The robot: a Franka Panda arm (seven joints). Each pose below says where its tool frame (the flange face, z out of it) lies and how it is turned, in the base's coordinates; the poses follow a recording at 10 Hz.
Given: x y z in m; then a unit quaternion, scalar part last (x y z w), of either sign.
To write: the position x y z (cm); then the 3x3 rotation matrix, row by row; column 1 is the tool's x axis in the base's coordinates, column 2 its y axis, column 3 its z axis. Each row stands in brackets. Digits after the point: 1 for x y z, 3 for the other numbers.
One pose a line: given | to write
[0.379, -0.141, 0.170, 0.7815, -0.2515, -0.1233, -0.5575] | [37.9, -14.1, 17.0], [[0.843, -0.531, 0.088], [-0.256, -0.252, 0.933], [-0.473, -0.809, -0.348]]
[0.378, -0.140, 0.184, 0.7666, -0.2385, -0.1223, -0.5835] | [37.8, -14.0, 18.4], [[0.856, -0.508, 0.091], [-0.223, -0.205, 0.953], [-0.466, -0.836, -0.289]]
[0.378, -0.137, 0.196, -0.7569, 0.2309, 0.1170, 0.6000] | [37.8, -13.7, 19.6], [[0.866, -0.490, 0.100], [-0.209, -0.173, 0.962], [-0.454, -0.854, -0.253]]
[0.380, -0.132, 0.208, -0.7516, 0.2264, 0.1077, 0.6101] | [38.0, -13.2, 20.8], [[0.874, -0.472, 0.114], [-0.209, -0.153, 0.966], [-0.438, -0.868, -0.232]]
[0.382, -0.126, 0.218, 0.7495, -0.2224, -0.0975, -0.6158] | [38.2, -12.6, 21.8], [[0.882, -0.453, 0.128], [-0.213, -0.143, 0.967], [-0.420, -0.880, -0.223]]
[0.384, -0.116, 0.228, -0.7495, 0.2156, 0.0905, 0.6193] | [38.4, -11.6, 22.8], [[0.891, -0.435, 0.131], [-0.211, -0.140, 0.967], [-0.403, -0.889, -0.217]]
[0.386, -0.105, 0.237, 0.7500, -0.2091, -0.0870, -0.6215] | [38.6, -10.5, 23.7], [[0.897, -0.422, 0.129], [-0.205, -0.140, 0.969], [-0.390, -0.896, -0.212]]
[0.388, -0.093, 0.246, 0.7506, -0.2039, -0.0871, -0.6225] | [38.8, -9.3, 24.6], [[0.902, -0.415, 0.123], [-0.198, -0.142, 0.970], [-0.385, -0.899, -0.210]]
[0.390, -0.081, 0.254, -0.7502, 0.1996, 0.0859, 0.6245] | [39.0, -8.1, 25.4], [[0.906, -0.407, 0.120], [-0.192, -0.140, 0.971], [-0.378, -0.903, -0.205]]
